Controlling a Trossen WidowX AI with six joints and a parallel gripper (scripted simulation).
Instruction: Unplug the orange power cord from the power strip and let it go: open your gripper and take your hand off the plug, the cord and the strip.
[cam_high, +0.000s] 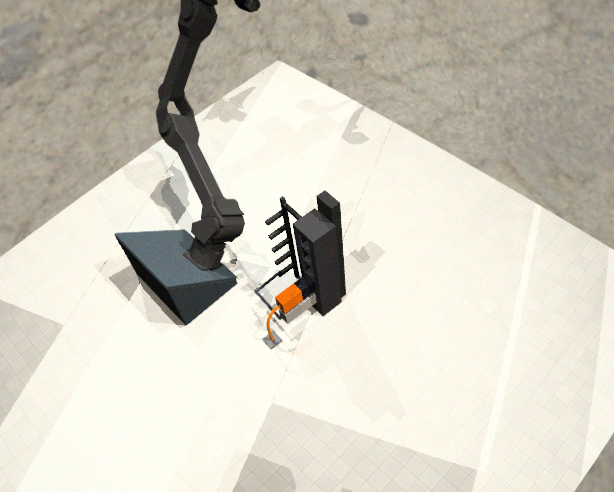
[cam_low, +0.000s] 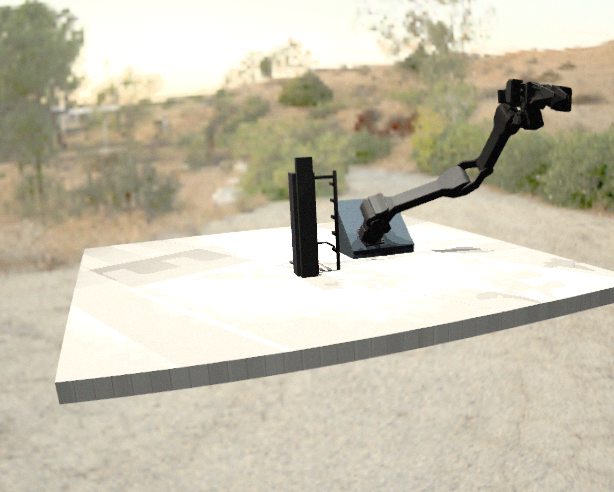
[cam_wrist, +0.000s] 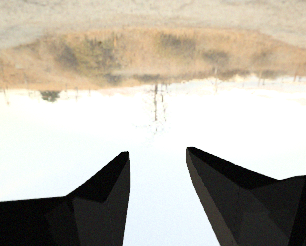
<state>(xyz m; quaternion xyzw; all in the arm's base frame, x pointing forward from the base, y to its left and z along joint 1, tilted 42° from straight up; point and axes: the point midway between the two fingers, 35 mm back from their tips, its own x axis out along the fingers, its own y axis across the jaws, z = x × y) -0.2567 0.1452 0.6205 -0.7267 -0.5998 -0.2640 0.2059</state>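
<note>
My gripper tip is now 46 cm short of the orange plug, 50 cm to the left of it and 33 cm above it.
</note>
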